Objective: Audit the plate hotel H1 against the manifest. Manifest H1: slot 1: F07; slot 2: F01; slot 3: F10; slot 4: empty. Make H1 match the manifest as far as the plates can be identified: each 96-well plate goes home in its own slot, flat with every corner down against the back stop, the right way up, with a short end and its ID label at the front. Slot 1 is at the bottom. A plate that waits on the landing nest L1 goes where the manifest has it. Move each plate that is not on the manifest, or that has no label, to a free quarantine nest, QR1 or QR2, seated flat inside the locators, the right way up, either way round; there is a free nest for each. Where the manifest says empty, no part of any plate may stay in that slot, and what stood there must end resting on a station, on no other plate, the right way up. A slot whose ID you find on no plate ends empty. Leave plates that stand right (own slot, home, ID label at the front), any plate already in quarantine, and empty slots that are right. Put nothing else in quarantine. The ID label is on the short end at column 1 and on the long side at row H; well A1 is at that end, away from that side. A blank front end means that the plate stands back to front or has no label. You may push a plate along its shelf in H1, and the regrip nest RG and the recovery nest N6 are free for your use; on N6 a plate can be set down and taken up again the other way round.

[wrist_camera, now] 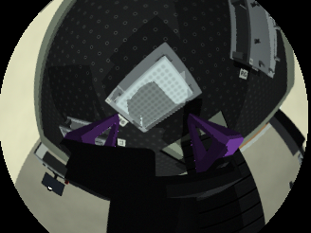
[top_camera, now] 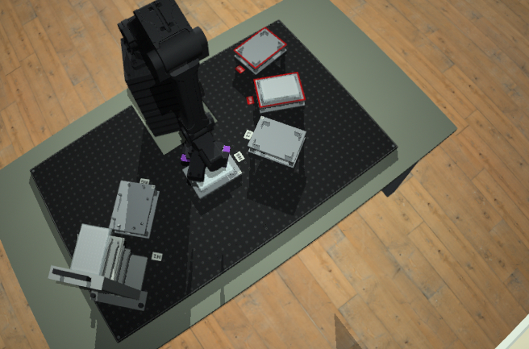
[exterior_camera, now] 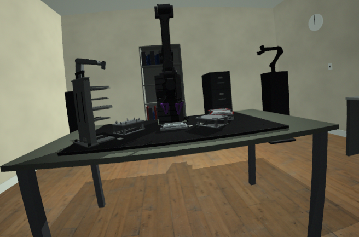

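The recovery nest N6 lies 80 mm below my hand. The rest, counted from my hand: N6 tag: 110 mm to the left, 90 mm below, 10 mm behind; then landing nest L1: 240 mm to the left, 40 mm below, 20 mm ahead; then regrip nest RG: 280 mm to the right, 30 mm below, 10 mm ahead.
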